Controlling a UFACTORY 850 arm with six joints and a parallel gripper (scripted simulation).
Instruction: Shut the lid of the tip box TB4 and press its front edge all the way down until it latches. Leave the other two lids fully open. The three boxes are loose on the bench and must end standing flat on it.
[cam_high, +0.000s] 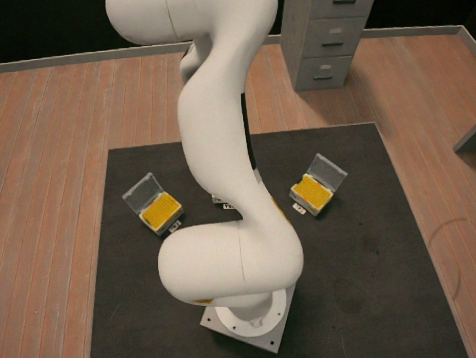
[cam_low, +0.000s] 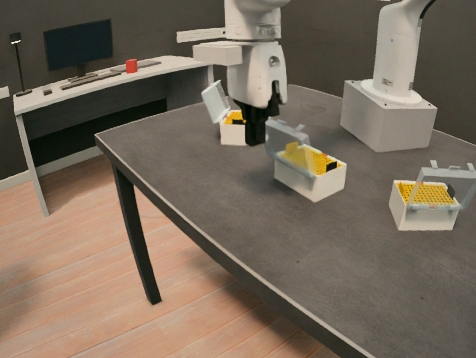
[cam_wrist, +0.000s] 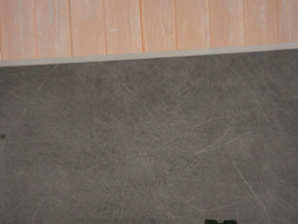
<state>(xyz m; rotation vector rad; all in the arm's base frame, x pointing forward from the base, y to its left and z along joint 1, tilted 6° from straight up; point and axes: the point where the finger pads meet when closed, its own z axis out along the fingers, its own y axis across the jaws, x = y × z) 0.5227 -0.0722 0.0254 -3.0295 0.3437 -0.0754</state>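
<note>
My gripper is now 7 cm past the tip box lid, 4 cm above it and 2 cm to the right of it. Round my hand: TB4 label (19 cm behind, 14 cm below, 4 cm to the left); bench label (26 cm behind, 19 cm to the right, 14 cm below).
</note>
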